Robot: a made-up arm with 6 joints. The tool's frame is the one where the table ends. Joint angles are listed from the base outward.
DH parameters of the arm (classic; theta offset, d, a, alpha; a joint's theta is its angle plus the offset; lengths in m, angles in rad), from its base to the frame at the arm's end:
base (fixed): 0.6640 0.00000 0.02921 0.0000
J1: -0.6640 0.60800 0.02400 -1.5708
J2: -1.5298 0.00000 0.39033 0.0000
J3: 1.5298 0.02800 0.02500 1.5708
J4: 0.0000 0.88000 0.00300 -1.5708
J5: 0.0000 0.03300 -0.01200 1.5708
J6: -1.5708 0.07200 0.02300 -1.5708
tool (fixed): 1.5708 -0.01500 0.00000 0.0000
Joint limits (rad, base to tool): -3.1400..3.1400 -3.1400..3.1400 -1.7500..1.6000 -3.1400..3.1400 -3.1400..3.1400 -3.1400..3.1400
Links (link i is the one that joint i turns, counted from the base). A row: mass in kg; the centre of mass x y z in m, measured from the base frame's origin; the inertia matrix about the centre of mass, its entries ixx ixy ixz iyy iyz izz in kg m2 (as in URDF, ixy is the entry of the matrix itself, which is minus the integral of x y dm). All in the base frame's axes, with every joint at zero. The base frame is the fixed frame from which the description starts. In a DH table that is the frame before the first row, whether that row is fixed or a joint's. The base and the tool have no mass.
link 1: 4.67; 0.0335 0.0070 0.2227; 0.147 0 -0.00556 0.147 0 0.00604
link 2: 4.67; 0.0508 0.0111 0.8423; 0.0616 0 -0.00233 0.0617 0 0.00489
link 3: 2.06; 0.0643 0.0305 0.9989; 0.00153 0 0 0.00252 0 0.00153
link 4: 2.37; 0.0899 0.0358 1.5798; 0.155 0 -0.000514 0.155 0 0.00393
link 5: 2.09; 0.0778 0.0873 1.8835; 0.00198 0 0 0.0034 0 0.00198
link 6: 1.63; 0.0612 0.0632 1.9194; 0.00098 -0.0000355 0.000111 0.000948 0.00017 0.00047
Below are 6 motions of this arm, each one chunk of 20 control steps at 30 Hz.
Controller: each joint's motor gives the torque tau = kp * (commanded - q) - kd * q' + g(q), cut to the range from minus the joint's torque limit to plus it. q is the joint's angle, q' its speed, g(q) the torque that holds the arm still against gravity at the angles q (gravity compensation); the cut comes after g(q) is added. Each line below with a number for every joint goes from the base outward.
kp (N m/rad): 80 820 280 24 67 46
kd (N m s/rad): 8.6 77 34 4.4 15 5.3
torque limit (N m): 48 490 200 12 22 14
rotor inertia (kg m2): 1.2 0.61 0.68 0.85 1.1 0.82
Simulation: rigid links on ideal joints. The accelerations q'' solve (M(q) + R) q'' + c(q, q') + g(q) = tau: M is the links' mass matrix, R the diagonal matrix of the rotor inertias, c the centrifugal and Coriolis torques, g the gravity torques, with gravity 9.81 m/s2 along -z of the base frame. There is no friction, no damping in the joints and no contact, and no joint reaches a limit. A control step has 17 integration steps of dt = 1/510 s. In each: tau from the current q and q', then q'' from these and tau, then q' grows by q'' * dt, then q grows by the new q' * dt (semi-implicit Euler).
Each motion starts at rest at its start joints. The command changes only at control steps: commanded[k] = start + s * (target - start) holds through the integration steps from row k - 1 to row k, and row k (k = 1, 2, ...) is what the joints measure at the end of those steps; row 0 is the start. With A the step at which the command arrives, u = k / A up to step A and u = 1 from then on. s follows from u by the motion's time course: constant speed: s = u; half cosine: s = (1 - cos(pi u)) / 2; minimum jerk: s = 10 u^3 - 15 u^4 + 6 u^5; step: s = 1 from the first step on.
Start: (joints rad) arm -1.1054 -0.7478 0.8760 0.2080 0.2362 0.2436
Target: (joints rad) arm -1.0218 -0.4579 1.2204 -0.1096 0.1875 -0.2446
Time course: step
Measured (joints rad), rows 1 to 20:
1: -1.1006 -0.7286 0.8678 0.2043 0.2334 0.2331
2: -1.0885 -0.6937 0.8672 0.1943 0.2273 0.2027
3: -1.0716 -0.6552 0.8839 0.1791 0.2199 0.1536
4: -1.0527 -0.6164 0.9162 0.1595 0.2126 0.0912
5: -1.0350 -0.5784 0.9598 0.1364 0.2061 0.0218
6: -1.0206 -0.5421 1.0105 0.1105 0.2009 -0.0491
7: -1.0102 -0.5086 1.0646 0.0826 0.1972 -0.1172
8: -1.0037 -0.4785 1.1190 0.0533 0.1950 -0.1791
9: -1.0004 -0.4528 1.1711 0.0232 0.1939 -0.2326
10: -0.9995 -0.4318 1.2188 -0.0069 0.1938 -0.2762
11: -1.0003 -0.4158 1.2605 -0.0365 0.1945 -0.3094
12: -1.0026 -0.4046 1.2949 -0.0649 0.1955 -0.3324
13: -1.0057 -0.3978 1.3213 -0.0915 0.1967 -0.3458
14: -1.0095 -0.3950 1.3394 -0.1159 0.1979 -0.3509
15: -1.0138 -0.3955 1.3493 -0.1376 0.1989 -0.3489
16: -1.0183 -0.3985 1.3518 -0.1563 0.1997 -0.3414
17: -1.0229 -0.4036 1.3477 -0.1717 0.2001 -0.3299
18: -1.0274 -0.4101 1.3382 -0.1836 0.2002 -0.3158
19: -1.0317 -0.4174 1.3247 -0.1922 0.1999 -0.3003
20: -1.0357 -0.4253 1.3084 -0.1974 0.1993 -0.2848

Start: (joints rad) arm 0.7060 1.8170 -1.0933 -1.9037 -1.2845 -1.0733
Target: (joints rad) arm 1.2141 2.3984 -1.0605 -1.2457 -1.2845 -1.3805
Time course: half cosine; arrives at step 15
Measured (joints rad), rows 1 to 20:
1: 0.7060 1.8177 -1.0940 -1.9036 -1.2845 -1.0734
2: 0.7062 1.8209 -1.0967 -1.9030 -1.2844 -1.0740
3: 0.7068 1.8288 -1.1027 -1.9011 -1.2843 -1.0756
4: 0.7081 1.8429 -1.1123 -1.8971 -1.2841 -1.0790
5: 0.7106 1.8643 -1.1246 -1.8900 -1.2839 -1.0849
6: 0.7147 1.8935 -1.1384 -1.8788 -1.2837 -1.0942
7: 0.7209 1.9304 -1.1519 -1.8627 -1.2835 -1.1072
8: 0.7295 1.9741 -1.1633 -1.8409 -1.2834 -1.1243
9: 0.7408 2.0235 -1.1707 -1.8131 -1.2832 -1.1455
10: 0.7552 2.0770 -1.1727 -1.7792 -1.2831 -1.1706
11: 0.7726 2.1326 -1.1684 -1.7396 -1.2829 -1.1990
12: 0.7931 2.1881 -1.1572 -1.6950 -1.2827 -1.2298
13: 0.8166 2.2414 -1.1393 -1.6464 -1.2826 -1.2621
14: 0.8431 2.2903 -1.1153 -1.5952 -1.2824 -1.2944
15: 0.8723 2.3327 -1.0864 -1.5431 -1.2823 -1.3254
16: 0.9040 2.3675 -1.0547 -1.4917 -1.2824 -1.3538
17: 0.9380 2.3951 -1.0232 -1.4427 -1.2825 -1.3785
18: 0.9739 2.4163 -0.9947 -1.3971 -1.2827 -1.3988
19: 1.0114 2.4319 -0.9713 -1.3558 -1.2830 -1.4146
20: 1.0500 2.4425 -0.9538 -1.3193 -1.2833 -1.4258

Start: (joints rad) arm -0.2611 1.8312 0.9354 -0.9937 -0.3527 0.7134
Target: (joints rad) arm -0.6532 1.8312 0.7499 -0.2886 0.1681 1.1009
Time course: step
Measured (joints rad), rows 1 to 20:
1: -0.2647 1.8382 0.9226 -0.9861 -0.3408 0.7235
2: -0.2749 1.8474 0.9006 -0.9640 -0.3075 0.7518
3: -0.2910 1.8529 0.8783 -0.9275 -0.2606 0.7940
4: -0.3121 1.8544 0.8572 -0.8787 -0.2076 0.8452
5: -0.3374 1.8527 0.8372 -0.8209 -0.1536 0.9007
6: -0.3660 1.8489 0.8182 -0.7570 -0.1020 0.9565
7: -0.3971 1.8437 0.8001 -0.6898 -0.0548 1.0095
8: -0.4298 1.8380 0.7830 -0.6215 -0.0128 1.0572
9: -0.4636 1.8322 0.7672 -0.5543 0.0234 1.0979
10: -0.4980 1.8266 0.7528 -0.4898 0.0541 1.1308
11: -0.5323 1.8216 0.7400 -0.4294 0.0795 1.1555
12: -0.5661 1.8173 0.7292 -0.3742 0.1003 1.1722
13: -0.5992 1.8139 0.7203 -0.3249 0.1169 1.1815
14: -0.6312 1.8114 0.7134 -0.2820 0.1300 1.1843
15: -0.6618 1.8097 0.7086 -0.2457 0.1401 1.1817
16: -0.6908 1.8090 0.7057 -0.2160 0.1479 1.1750
17: -0.7180 1.8091 0.7045 -0.1928 0.1537 1.1652
18: -0.7431 1.8099 0.7050 -0.1757 0.1581 1.1537
19: -0.7659 1.8114 0.7069 -0.1643 0.1612 1.1413
20: -0.7863 1.8133 0.7099 -0.1581 0.1635 1.1290

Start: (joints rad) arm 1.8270 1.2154 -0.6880 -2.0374 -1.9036 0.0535
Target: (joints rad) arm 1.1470 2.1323 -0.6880 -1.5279 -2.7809 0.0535
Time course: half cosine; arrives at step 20
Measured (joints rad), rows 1 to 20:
1: 1.8270 1.2160 -0.6887 -2.0373 -1.9038 0.0535
2: 1.8268 1.2189 -0.6915 -2.0371 -1.9046 0.0536
3: 1.8263 1.2258 -0.6976 -2.0362 -1.9071 0.0537
4: 1.8251 1.2384 -0.7074 -2.0344 -1.9122 0.0539
5: 1.8229 1.2576 -0.7206 -2.0311 -1.9209 0.0542
6: 1.8193 1.2843 -0.7361 -2.0258 -1.9341 0.0547
7: 1.8138 1.3189 -0.7527 -2.0181 -1.9524 0.0553
8: 1.8062 1.3612 -0.7690 -2.0075 -1.9764 0.0560
9: 1.7962 1.4111 -0.7833 -1.9936 -2.0061 0.0569
10: 1.7835 1.4677 -0.7944 -1.9763 -2.0415 0.0577
11: 1.7681 1.5303 -0.8010 -1.9553 -2.0822 0.0586
12: 1.7500 1.5974 -0.8023 -1.9308 -2.1278 0.0595
13: 1.7291 1.6677 -0.7978 -1.9027 -2.1773 0.0603
14: 1.7055 1.7394 -0.7873 -1.8716 -2.2299 0.0609
15: 1.6792 1.8110 -0.7711 -1.8376 -2.2846 0.0614
16: 1.6500 1.8807 -0.7499 -1.8015 -2.3401 0.0616
17: 1.6181 1.9465 -0.7244 -1.7638 -2.3954 0.0616
18: 1.5832 2.0070 -0.6958 -1.7253 -2.4492 0.0612
19: 1.5453 2.0604 -0.6650 -1.6868 -2.5003 0.0606
20: 1.5046 2.1051 -0.6333 -1.6491 -2.5474 0.0595

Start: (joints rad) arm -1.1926 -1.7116 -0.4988 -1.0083 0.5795 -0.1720
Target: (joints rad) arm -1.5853 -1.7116 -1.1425 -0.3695 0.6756 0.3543
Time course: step
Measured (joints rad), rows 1 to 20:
1: -1.1946 -1.6845 -0.5489 -1.0009 0.5833 -0.1622
2: -1.2004 -1.6518 -0.6277 -0.9794 0.5920 -0.1337
3: -1.2104 -1.6338 -0.7039 -0.9453 0.6030 -0.0864
4: -1.2247 -1.6306 -0.7740 -0.9013 0.6147 -0.0239
5: -1.2438 -1.6383 -0.8392 -0.8499 0.6262 0.0477
6: -1.2679 -1.6532 -0.9007 -0.7935 0.6366 0.1225
7: -1.2976 -1.6718 -0.9589 -0.7342 0.6455 0.1957
8: -1.3330 -1.6915 -1.0134 -0.6739 0.6529 0.2634
9: -1.3743 -1.7103 -1.0636 -0.6142 0.6586 0.3229
10: -1.4211 -1.7268 -1.1084 -0.5565 0.6627 0.3724
11: -1.4722 -1.7401 -1.1469 -0.5019 0.6655 0.4109
12: -1.5261 -1.7497 -1.1786 -0.4515 0.6671 0.4384
13: -1.5807 -1.7559 -1.2029 -0.4058 0.6679 0.4555
14: -1.6338 -1.7588 -1.2200 -0.3653 0.6682 0.4633
15: -1.6830 -1.7589 -1.2302 -0.3306 0.6681 0.4631
16: -1.7268 -1.7569 -1.2341 -0.3016 0.6678 0.4566
17: -1.7637 -1.7532 -1.2328 -0.2784 0.6676 0.4454
18: -1.7932 -1.7484 -1.2272 -0.2608 0.6674 0.4310
19: -1.8149 -1.7429 -1.2185 -0.2486 0.6675 0.4149
20: -1.8292 -1.7370 -1.2077 -0.2413 0.6677 0.3984

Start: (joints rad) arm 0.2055 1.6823 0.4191 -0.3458 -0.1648 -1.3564
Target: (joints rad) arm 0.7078 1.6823 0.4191 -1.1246 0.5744 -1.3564
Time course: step
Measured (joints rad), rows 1 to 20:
1: 0.2081 1.6821 0.4188 -0.3548 -0.1525 -1.3563
2: 0.2154 1.6817 0.4180 -0.3807 -0.1171 -1.3560
3: 0.2274 1.6810 0.4168 -0.4231 -0.0597 -1.3557
4: 0.2437 1.6802 0.4153 -0.4786 0.0111 -1.3553
5: 0.2642 1.6795 0.4137 -0.5438 0.0867 -1.3549
6: 0.2885 1.6788 0.4122 -0.6152 0.1612 -1.3545
7: 0.3162 1.6783 0.4109 -0.6900 0.2309 -1.3543
8: 0.3470 1.6780 0.4100 -0.7655 0.2939 -1.3542
9: 0.3804 1.6779 0.4093 -0.8395 0.3491 -1.3542
10: 0.4160 1.6778 0.4089 -0.9102 0.3965 -1.3542
11: 0.4533 1.6779 0.4087 -0.9759 0.4362 -1.3544
12: 0.4919 1.6780 0.4086 -1.0356 0.4690 -1.3546
13: 0.5312 1.6782 0.4087 -1.0885 0.4956 -1.3549
14: 0.5709 1.6784 0.4088 -1.1342 0.5167 -1.3551
15: 0.6106 1.6785 0.4089 -1.1723 0.5333 -1.3554
16: 0.6499 1.6786 0.4090 -1.2030 0.5460 -1.3556
17: 0.6884 1.6786 0.4091 -1.2265 0.5555 -1.3558
18: 0.7257 1.6786 0.4091 -1.2431 0.5625 -1.3559
19: 0.7616 1.6786 0.4091 -1.2535 0.5675 -1.3560
20: 0.7957 1.6785 0.4092 -1.2583 0.5708 -1.3561

